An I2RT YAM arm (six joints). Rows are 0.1 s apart.
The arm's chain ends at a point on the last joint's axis. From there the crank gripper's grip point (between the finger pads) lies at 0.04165 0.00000 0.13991 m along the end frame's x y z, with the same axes.
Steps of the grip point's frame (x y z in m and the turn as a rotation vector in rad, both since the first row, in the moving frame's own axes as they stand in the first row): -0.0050, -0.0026, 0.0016, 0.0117, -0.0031, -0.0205; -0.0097, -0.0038, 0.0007, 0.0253, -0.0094, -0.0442; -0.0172, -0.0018, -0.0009, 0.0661, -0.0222, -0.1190; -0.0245, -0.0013, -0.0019, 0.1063, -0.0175, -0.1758; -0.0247, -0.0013, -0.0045, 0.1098, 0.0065, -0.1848; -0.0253, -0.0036, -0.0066, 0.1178, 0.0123, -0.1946
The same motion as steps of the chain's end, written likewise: -0.0045, -0.0001, 0.0015, 0.0117, -0.0031, -0.0205; -0.0083, 0.0016, 0.0004, 0.0253, -0.0094, -0.0442; -0.0132, 0.0122, -0.0013, 0.0661, -0.0222, -0.1190; -0.0201, 0.0206, -0.0014, 0.1063, -0.0175, -0.1758; -0.0235, 0.0217, -0.0030, 0.1098, 0.0065, -0.1848; -0.0246, 0.0209, -0.0046, 0.1178, 0.0123, -0.1946
